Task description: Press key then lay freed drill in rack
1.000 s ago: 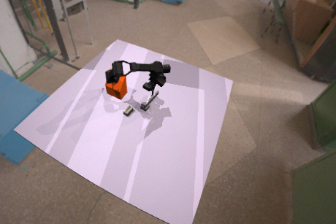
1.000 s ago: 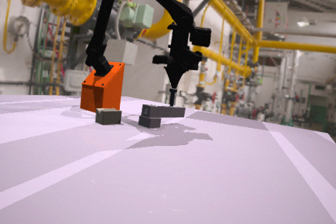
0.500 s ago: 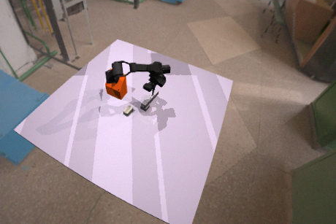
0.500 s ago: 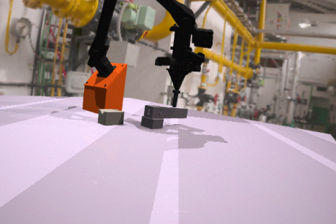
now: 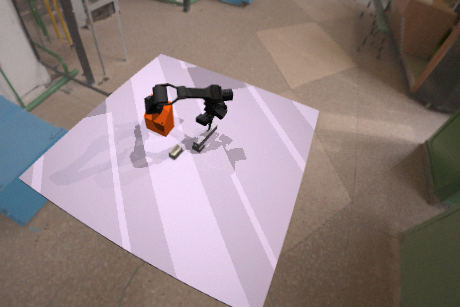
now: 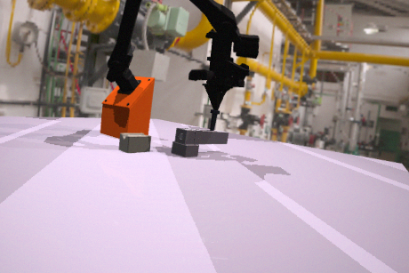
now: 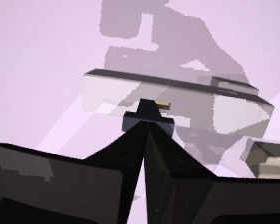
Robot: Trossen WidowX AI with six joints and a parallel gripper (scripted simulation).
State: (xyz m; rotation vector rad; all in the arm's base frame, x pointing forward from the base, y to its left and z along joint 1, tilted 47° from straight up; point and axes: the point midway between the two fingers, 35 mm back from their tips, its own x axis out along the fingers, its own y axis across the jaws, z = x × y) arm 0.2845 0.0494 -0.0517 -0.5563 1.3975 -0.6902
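Right now my gripper tip is 30 mm above the dark key. Round my gripper tip: drill 70 mm below, 60 mm to the right, 10 mm behind; then grey-tan box 190 mm to the right, 100 mm below, 100 mm behind.
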